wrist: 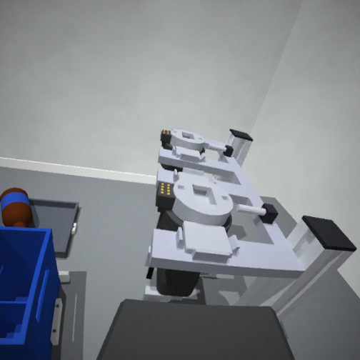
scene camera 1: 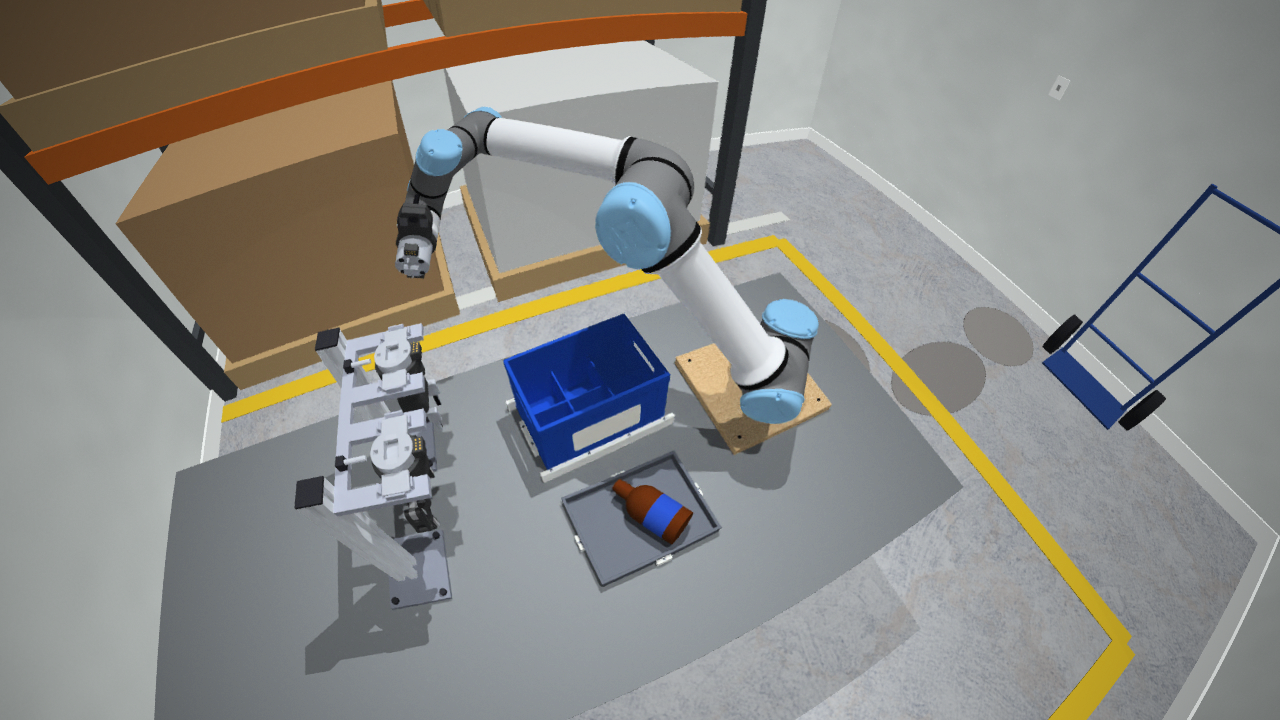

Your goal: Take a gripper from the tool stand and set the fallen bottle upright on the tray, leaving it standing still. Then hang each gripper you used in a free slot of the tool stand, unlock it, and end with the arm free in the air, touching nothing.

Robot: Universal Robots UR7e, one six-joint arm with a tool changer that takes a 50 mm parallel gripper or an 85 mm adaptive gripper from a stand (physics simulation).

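The brown bottle with a blue label lies on its side on the grey tray. The tool stand holds two tools in its slots. One round white coupling plate is in the rear slot, near in the wrist view; the other is in the front slot. The grippers hang below these plates, mostly hidden, with their fingers unclear. The arm's bare tool changer carries no gripper and is up in the air behind the stand, apart from it.
A blue divided crate stands between the tool stand and the arm's wooden base plate, behind the tray. A tall rack with large boxes stands at the back. A blue hand truck is at the right.
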